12 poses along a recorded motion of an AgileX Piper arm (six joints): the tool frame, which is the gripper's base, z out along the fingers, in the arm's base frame.
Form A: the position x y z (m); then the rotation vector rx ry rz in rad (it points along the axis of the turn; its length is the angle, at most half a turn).
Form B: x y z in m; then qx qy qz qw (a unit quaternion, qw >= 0). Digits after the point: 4 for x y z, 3 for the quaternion.
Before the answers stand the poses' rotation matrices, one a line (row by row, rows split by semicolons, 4 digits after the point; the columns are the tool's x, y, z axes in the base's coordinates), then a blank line. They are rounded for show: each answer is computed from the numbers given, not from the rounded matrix.
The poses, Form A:
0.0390 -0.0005 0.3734 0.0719 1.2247 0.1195
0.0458 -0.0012 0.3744 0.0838 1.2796 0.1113
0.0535 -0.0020 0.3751 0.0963 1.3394 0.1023
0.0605 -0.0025 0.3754 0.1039 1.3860 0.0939
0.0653 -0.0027 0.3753 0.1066 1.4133 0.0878
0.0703 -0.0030 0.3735 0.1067 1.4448 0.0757
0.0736 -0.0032 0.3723 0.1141 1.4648 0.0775
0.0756 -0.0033 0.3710 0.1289 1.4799 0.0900
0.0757 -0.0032 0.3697 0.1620 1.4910 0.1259
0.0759 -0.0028 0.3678 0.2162 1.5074 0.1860
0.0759 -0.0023 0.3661 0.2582 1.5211 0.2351
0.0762 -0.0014 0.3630 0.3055 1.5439 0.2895
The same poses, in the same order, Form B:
0.3340 -0.0527 0.9411; 0.1302 0.9914 0.0093; -0.9335 0.1194 0.3381
0.2829 -0.0364 0.9585; 0.1296 0.9916 -0.0006; -0.9504 0.1244 0.2852
0.2262 -0.0187 0.9739; 0.1294 0.9915 -0.0110; -0.9655 0.1285 0.2267
0.1814 -0.0053 0.9834; 0.1274 0.9917 -0.0182; -0.9751 0.1286 0.1805
0.1550 0.0024 0.9879; 0.1246 0.9920 -0.0219; -0.9800 0.1265 0.1534
0.1246 0.0127 0.9921; 0.1163 0.9928 -0.0273; -0.9854 0.1188 0.1222
0.1048 0.0171 0.9943; 0.1220 0.9921 -0.0299; -0.9870 0.1244 0.1019
0.0894 0.0188 0.9958; 0.1393 0.9898 -0.0311; -0.9862 0.1415 0.0858
0.0765 0.0162 0.9969; 0.1831 0.9826 -0.0300; -0.9801 0.1848 0.0722
0.0558 0.0122 0.9984; 0.2546 0.9667 -0.0261; -0.9654 0.2556 0.0508
0.0372 0.0090 0.9993; 0.3102 0.9504 -0.0201; -0.9499 0.3108 0.0326
0.0081 0.0088 0.9999; 0.3704 0.9288 -0.0111; -0.9288 0.3705 0.0043

0.0390 -0.0005 0.3734 0.034 0.574 0.056 0.816
0.0458 -0.0012 0.3744 0.039 0.597 0.052 0.800
0.0535 -0.0020 0.3751 0.045 0.620 0.047 0.782
0.0605 -0.0025 0.3754 0.048 0.638 0.043 0.767
0.0653 -0.0027 0.3753 0.049 0.649 0.040 0.758
0.0703 -0.0030 0.3735 0.049 0.661 0.035 0.748
0.0736 -0.0032 0.3723 0.052 0.668 0.035 0.741
0.0756 -0.0033 0.3710 0.059 0.674 0.041 0.736
0.0757 -0.0032 0.3697 0.074 0.677 0.057 0.730
0.0759 -0.0028 0.3678 0.098 0.682 0.084 0.720
0.0759 -0.0023 0.3661 0.116 0.686 0.106 0.711
0.0762 -0.0014 0.3630 0.137 0.692 0.130 0.697

